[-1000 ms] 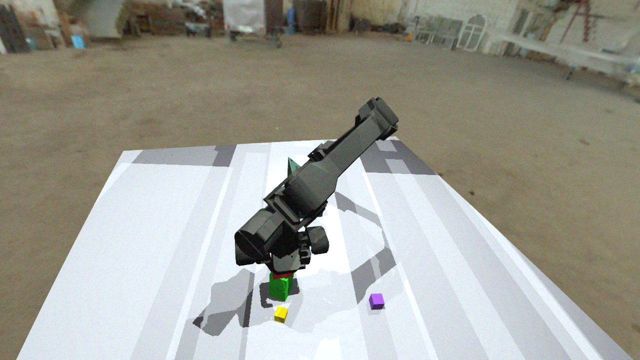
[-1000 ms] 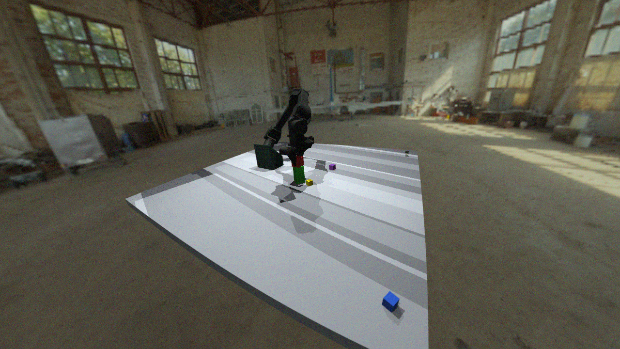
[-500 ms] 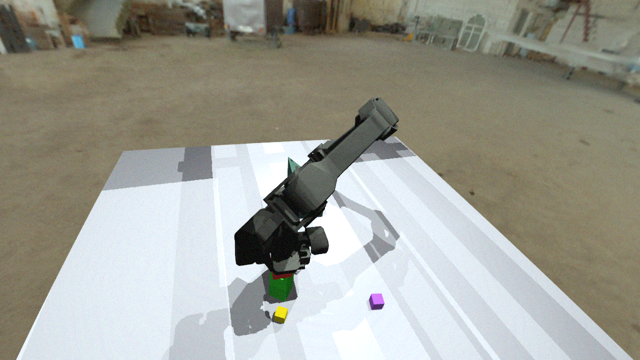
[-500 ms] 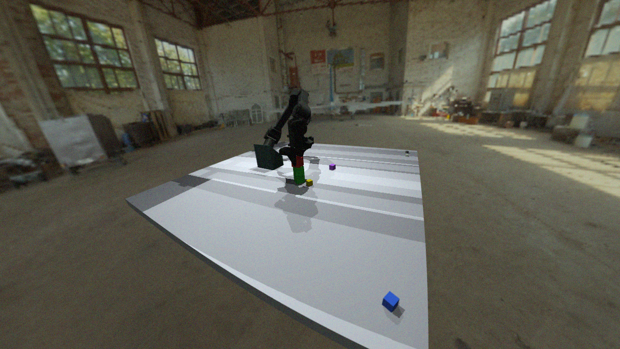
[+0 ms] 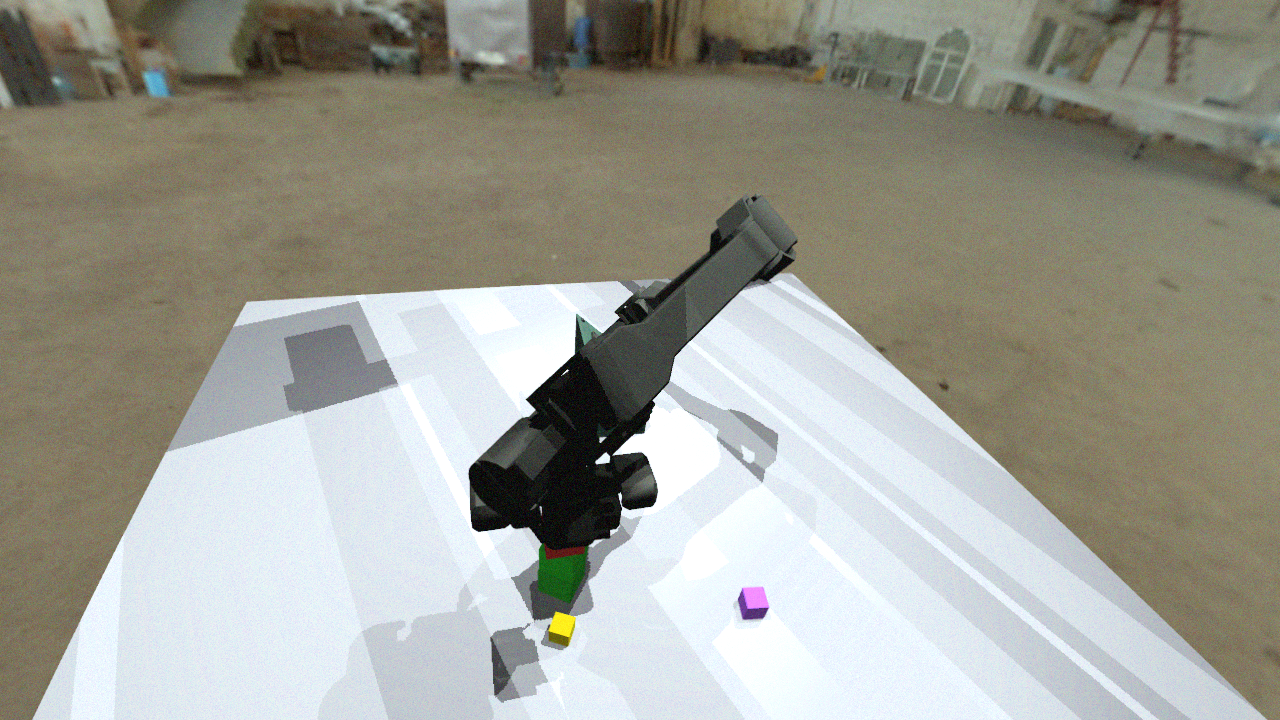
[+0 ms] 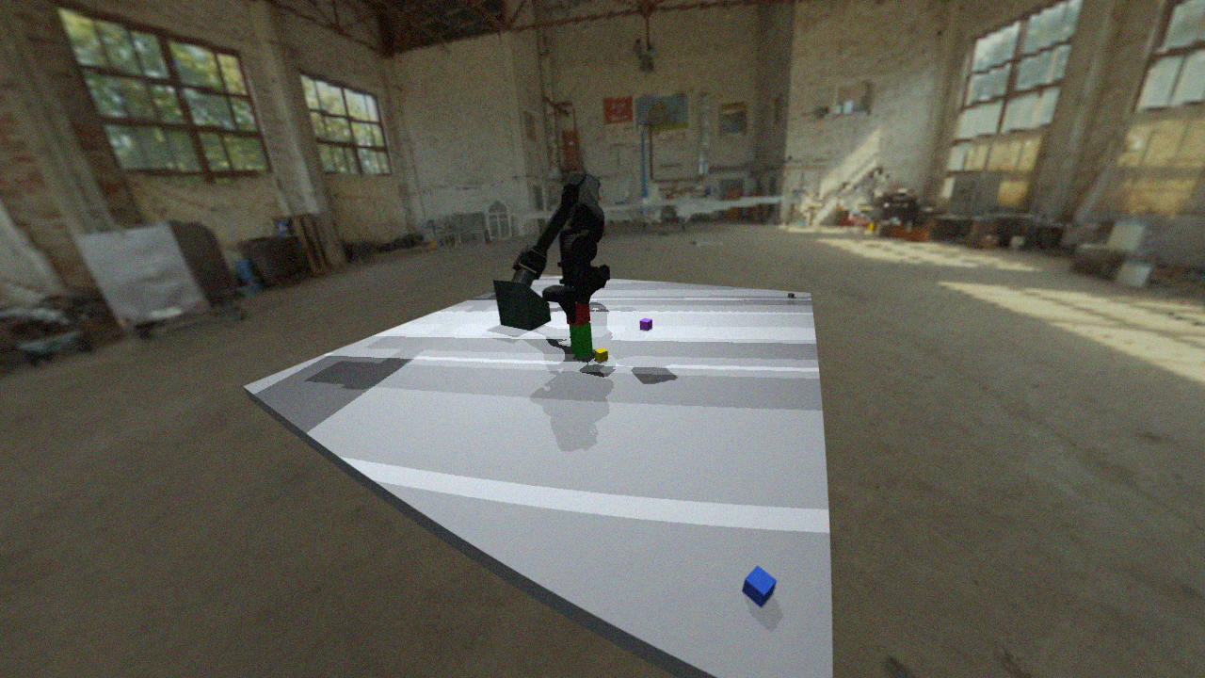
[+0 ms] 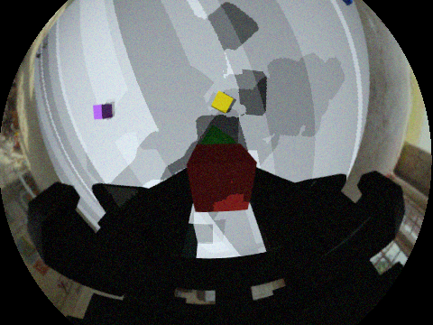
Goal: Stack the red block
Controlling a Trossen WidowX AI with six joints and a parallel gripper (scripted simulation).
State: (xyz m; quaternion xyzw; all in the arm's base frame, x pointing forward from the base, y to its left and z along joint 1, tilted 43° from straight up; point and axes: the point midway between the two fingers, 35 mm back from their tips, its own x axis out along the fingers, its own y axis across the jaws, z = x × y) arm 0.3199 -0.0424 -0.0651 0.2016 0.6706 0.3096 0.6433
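My gripper tip is 10 mm below the red block. From my gripper tip the other things lie so: purple cube: 60 mm ahead, 230 mm to the left, 80 mm below; then blue cube: 540 mm ahead, 350 mm to the right, 80 mm below; then yellow cube: 70 mm ahead, 80 mm below.
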